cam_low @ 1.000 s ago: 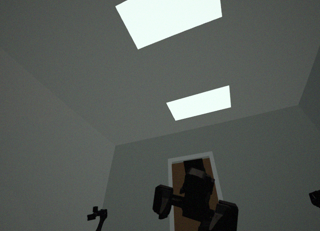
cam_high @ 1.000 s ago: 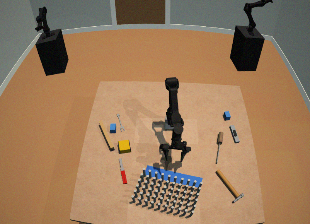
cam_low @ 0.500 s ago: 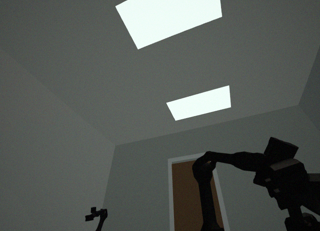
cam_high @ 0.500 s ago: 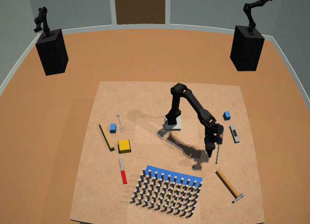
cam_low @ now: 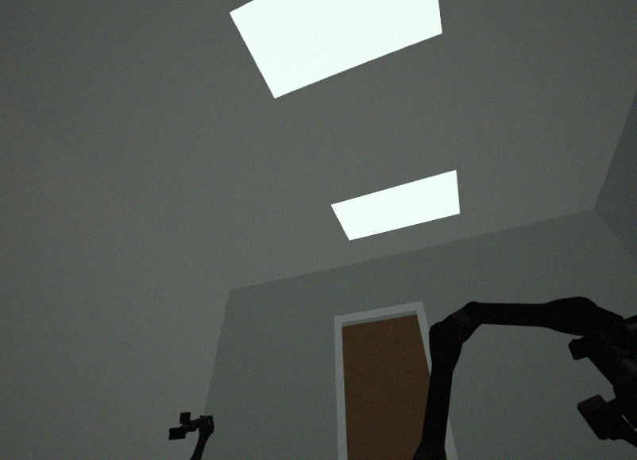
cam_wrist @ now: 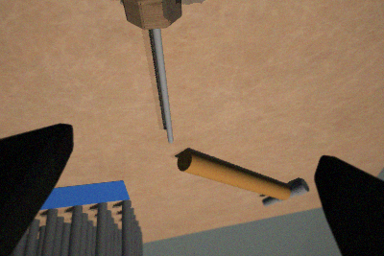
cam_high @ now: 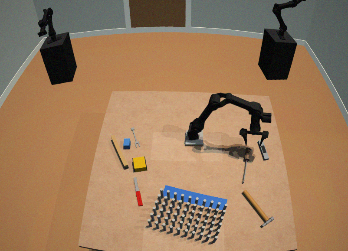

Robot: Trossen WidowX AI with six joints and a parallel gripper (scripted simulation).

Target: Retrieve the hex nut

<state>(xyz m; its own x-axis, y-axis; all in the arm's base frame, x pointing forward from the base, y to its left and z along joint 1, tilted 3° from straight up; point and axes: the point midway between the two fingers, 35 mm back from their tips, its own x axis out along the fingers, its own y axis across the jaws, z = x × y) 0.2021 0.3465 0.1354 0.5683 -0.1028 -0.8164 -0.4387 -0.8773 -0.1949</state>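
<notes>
The hook tool is 8 cm ahead of my gripper tip, 4 cm to the right of it and 13 cm below it. Also, from my gripper tip: grey bar (4 cm behind, 13 cm to the left, 13 cm below); blue taped strip (23 cm ahead, 39 cm to the right, 14 cm below); hex nut (36 cm ahead, 48 cm to the right, 14 cm below).
</notes>
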